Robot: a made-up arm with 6 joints. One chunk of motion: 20 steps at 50 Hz.
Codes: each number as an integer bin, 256 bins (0 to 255) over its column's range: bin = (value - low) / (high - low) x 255, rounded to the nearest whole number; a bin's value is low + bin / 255 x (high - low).
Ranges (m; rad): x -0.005..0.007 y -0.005..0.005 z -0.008..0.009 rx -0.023..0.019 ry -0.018..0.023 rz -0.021..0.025
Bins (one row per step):
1: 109 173 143 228 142 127
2: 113 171 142 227 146 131
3: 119 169 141 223 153 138
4: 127 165 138 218 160 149
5: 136 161 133 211 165 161
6: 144 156 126 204 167 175
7: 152 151 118 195 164 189
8: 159 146 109 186 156 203
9: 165 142 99 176 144 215
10: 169 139 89 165 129 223
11: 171 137 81 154 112 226
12: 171 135 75 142 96 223
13: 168 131 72 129 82 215
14: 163 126 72 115 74 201
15: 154 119 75 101 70 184
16: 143 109 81 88 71 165
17: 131 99 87 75 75 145
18: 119 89 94 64 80 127
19: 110 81 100 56 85 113
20: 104 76 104 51 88 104
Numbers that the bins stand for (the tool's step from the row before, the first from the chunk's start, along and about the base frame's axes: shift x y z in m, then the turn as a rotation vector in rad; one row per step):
1: 0.00013 0.00178 0.00153 0.01455 0.00483 0.00191
2: 0.00032 0.00171 0.00147 0.01439 0.00547 0.00263
3: 0.00060 0.00163 0.00140 0.01373 0.00660 0.00389
4: 0.00098 0.00147 0.00120 0.01291 0.00773 0.00588
5: 0.00140 0.00131 0.00087 0.01175 0.00853 0.00804
6: 0.00178 0.00112 0.00040 0.01060 0.00885 0.01057
7: 0.00215 0.00092 -0.00013 0.00912 0.00837 0.01309
8: 0.00248 0.00073 -0.00073 0.00764 0.00708 0.01562
9: 0.00276 0.00057 -0.00140 0.00599 0.00515 0.01778
10: 0.00295 0.00045 -0.00207 0.00418 0.00274 0.01923
11: 0.00305 0.00037 -0.00260 0.00236 0.00001 0.01977
12: 0.00305 0.00029 -0.00300 0.00039 -0.00256 0.01923
13: 0.00291 0.00014 -0.00320 -0.00175 -0.00482 0.01778
14: 0.00267 -0.00006 -0.00320 -0.00406 -0.00610 0.01526
15: 0.00225 -0.00033 -0.00300 -0.00636 -0.00675 0.01219
16: 0.00173 -0.00073 -0.00260 -0.00851 -0.00658 0.00876
17: 0.00116 -0.00112 -0.00220 -0.01065 -0.00594 0.00516
18: 0.00060 -0.00151 -0.00173 -0.01246 -0.00514 0.00191
19: 0.00018 -0.00182 -0.00133 -0.01378 -0.00433 -0.00062
20: -0.00011 -0.00202 -0.00107 -0.01460 -0.00385 -0.00224

